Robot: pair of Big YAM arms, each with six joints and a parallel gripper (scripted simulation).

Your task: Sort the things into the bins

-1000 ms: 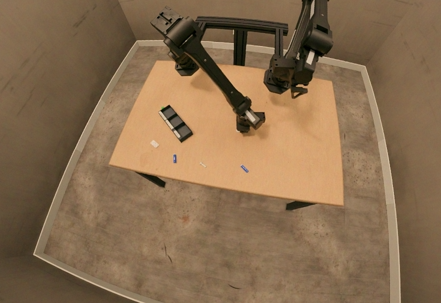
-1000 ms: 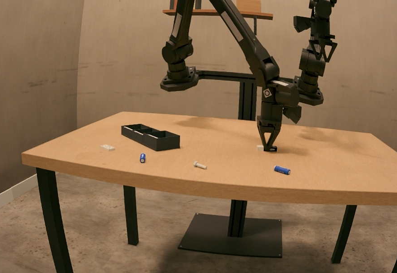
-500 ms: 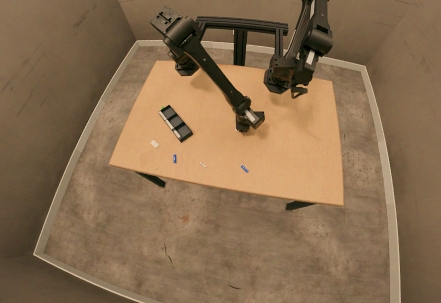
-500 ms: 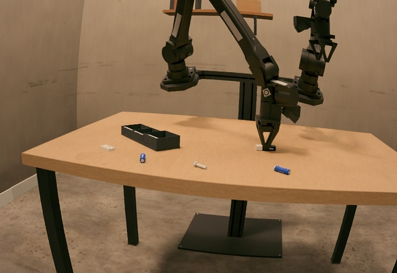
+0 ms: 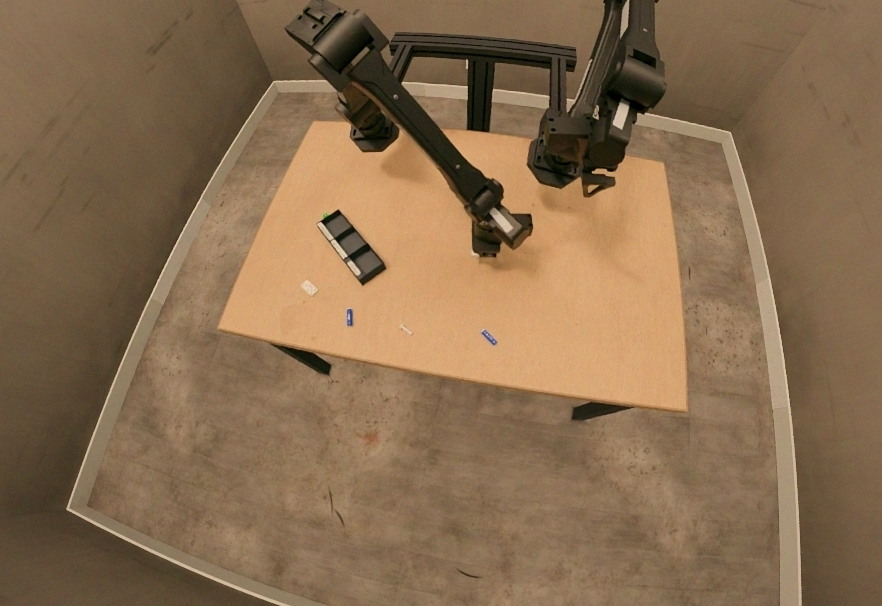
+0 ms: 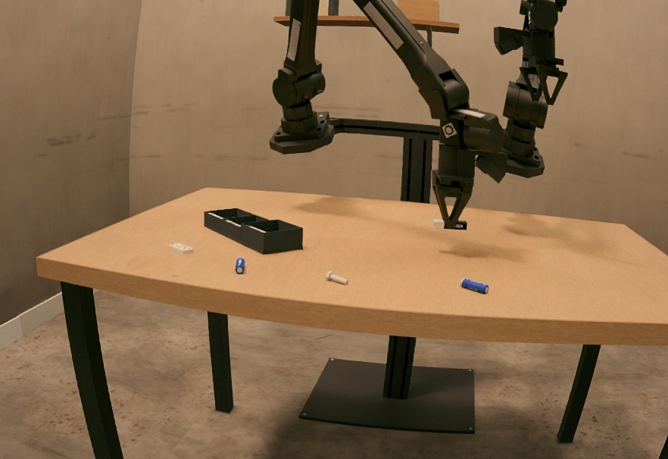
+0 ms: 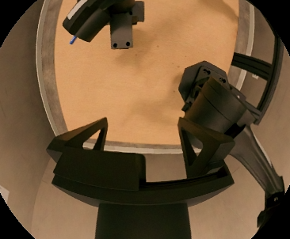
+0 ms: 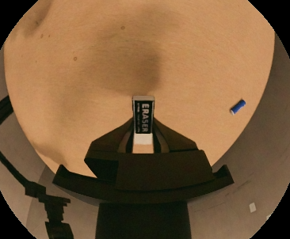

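Now: right hand 38 cm to the left of the black bin tray, 5 cm short of it and 4 cm above it. The rest, counted from my right hand: eraser: 1 cm to the right; white bolt: 24 cm ahead, 15 cm to the right, 5 cm below; flat white block: 45 cm to the right, 20 cm ahead, 6 cm below.
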